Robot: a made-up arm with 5 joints.
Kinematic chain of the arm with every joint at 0, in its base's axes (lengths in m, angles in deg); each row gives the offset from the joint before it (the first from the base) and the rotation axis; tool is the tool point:
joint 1: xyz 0 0 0.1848 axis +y
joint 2: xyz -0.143 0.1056 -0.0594 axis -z
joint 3: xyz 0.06 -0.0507 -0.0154 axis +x
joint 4: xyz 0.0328 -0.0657 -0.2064 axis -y
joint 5: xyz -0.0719 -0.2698 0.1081 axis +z
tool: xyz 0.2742 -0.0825 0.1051
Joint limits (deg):
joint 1: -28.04..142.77
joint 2: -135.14..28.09
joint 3: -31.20..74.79
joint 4: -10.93..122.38
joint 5: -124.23..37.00
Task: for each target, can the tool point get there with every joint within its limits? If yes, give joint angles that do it. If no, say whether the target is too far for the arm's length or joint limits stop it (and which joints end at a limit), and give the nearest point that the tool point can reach.
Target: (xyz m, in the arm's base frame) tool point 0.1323 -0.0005 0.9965
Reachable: no: joint limits stop it (at a limit: joint 1, joint 2, joint 5) | nearest point 0.0762 -0.0382 0.9548 | short by 0.079 m
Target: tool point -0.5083 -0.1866 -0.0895
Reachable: yes | joints 63.40 -25.78 61.64 40.46 -40.49
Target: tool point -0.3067 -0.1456 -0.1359
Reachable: yes | joints 46.25 -67.78 51.97 107.09 1.61
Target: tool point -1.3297 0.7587 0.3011
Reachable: no: too far | nearest point -0.7988 0.4128 0.2547 | short by 0.635 m
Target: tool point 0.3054 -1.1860 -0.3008
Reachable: no: too far | nearest point 0.1390 -0.6564 -0.1490 | short by 0.576 m
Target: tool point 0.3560 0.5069 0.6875
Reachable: no: joint limits stop it (at a limit: joint 1, joint 3) | nearest point 0.2871 0.4272 0.5236 | short by 0.195 m
